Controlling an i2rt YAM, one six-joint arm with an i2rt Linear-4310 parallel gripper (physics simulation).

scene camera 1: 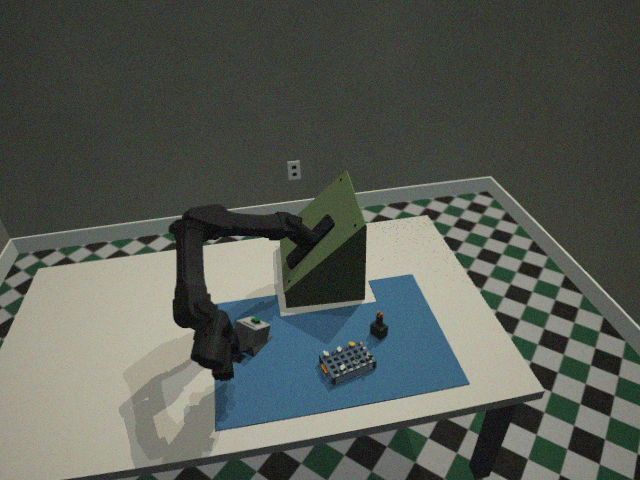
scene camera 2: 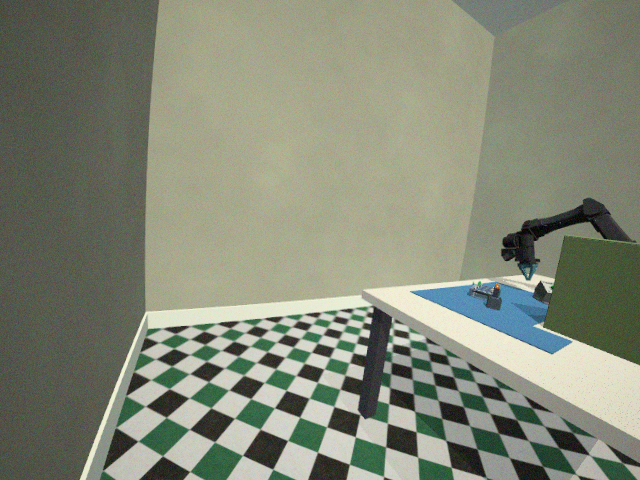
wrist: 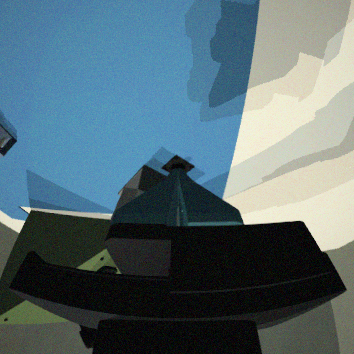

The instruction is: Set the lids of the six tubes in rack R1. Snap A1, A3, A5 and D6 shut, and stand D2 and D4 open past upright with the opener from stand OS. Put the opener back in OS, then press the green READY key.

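Places are measured from the arm's base along level axes (x ahead, y left, z up), in metres.
Pixels of known places: gripper, fingertip midpoint: (scene camera 1: 233, 359) (scene camera 2: 528, 280) (wrist: 177, 174); arm's base, link origin: (scene camera 1: 310, 242) (scene camera 2: 626, 288).
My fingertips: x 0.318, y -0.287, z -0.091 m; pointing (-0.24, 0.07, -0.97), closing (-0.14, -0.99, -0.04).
Note:
Ahead of a thing's pixels: the offset from my fingertips to its top centre. "spot": to the spot under its first point. Level surfaces: height alone.
Rack R1 {dx +0.056, dy +0.288, dz +0.001 m} (scene camera 1: 347, 363) (scene camera 2: 483, 292) stands on the blue mat; its edge shows at the far left of the wrist view. White lids, a yellow lid {dx +0.022, dy +0.316, dz -0.016 m} (scene camera 1: 351, 344) and green lids show on it; their exact angles are too small to tell. The orange-topped opener (scene camera 1: 379, 315) (scene camera 2: 497, 286) is upright in its dark stand (scene camera 1: 378, 331) (scene camera 2: 493, 301) behind the rack. The green READY key {dx -0.098, dy +0.058, dz +0.026 m} (scene camera 1: 255, 320) is on a grey box {spot: dx -0.061, dy +0.059, dz +0.013 m} (scene camera 1: 252, 334) (wrist: 142, 181). My gripper (scene camera 2: 527, 279) (wrist: 177, 174) is shut and empty, its teal fingers together above the mat near that box; they are hidden in scene camera 1.
A small dark fixture {spot: dx -0.044, dy +0.006, dz -0.057 m} (wrist: 179, 162) shows just beyond the fingertips in the wrist view. A tall green sloped block (scene camera 1: 343, 273) (scene camera 2: 594, 294) (wrist: 62, 240) with a dark bar on its face stands behind the mat {dz -0.058 m} (scene camera 1: 418, 356) (scene camera 2: 444, 302) (wrist: 100, 90) on the white table {dz -0.061 m} (scene camera 1: 77, 320).

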